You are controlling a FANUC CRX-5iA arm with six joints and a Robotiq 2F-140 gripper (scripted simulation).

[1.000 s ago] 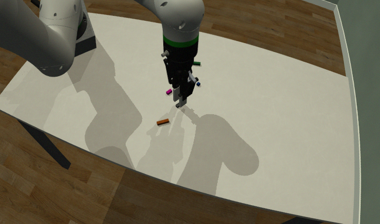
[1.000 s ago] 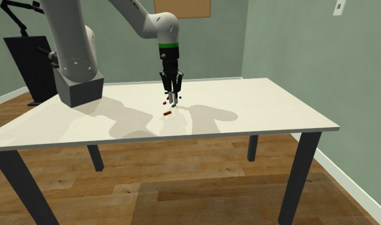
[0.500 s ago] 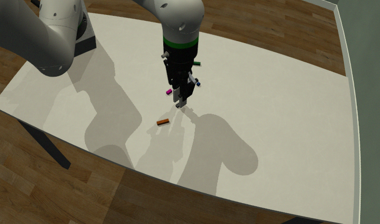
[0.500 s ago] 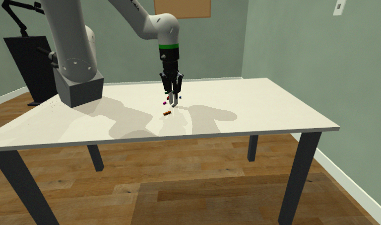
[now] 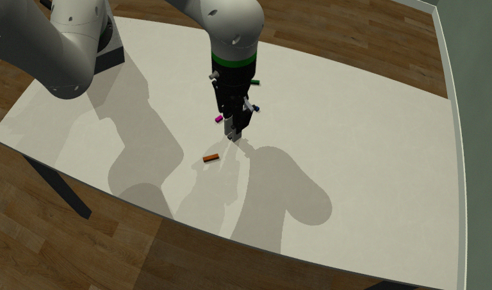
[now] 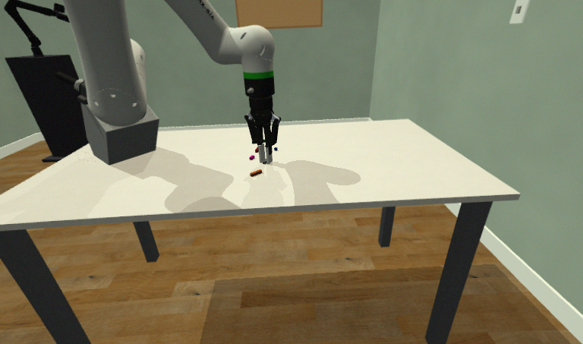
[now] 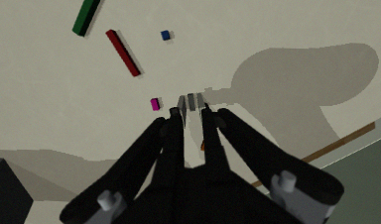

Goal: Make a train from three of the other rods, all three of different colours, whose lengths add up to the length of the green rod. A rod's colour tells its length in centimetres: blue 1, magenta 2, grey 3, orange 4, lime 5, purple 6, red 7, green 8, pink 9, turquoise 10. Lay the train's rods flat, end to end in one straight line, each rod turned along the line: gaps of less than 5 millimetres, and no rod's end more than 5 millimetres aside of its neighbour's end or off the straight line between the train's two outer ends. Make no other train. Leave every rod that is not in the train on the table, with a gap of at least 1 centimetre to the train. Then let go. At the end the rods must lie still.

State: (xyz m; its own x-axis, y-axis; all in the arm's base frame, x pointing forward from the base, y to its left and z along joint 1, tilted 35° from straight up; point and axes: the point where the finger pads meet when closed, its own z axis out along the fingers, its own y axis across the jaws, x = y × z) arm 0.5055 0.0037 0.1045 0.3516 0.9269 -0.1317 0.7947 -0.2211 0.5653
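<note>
My gripper is now 30 mm above the grey rod. Also, from my hand: orange rod (90 mm to the right, 30 mm below, 20 mm behind); then red rod (120 mm to the left, 50 mm behind, 30 mm below); then small blue rod (110 mm to the left, 30 mm below, 20 mm ahead).
</note>
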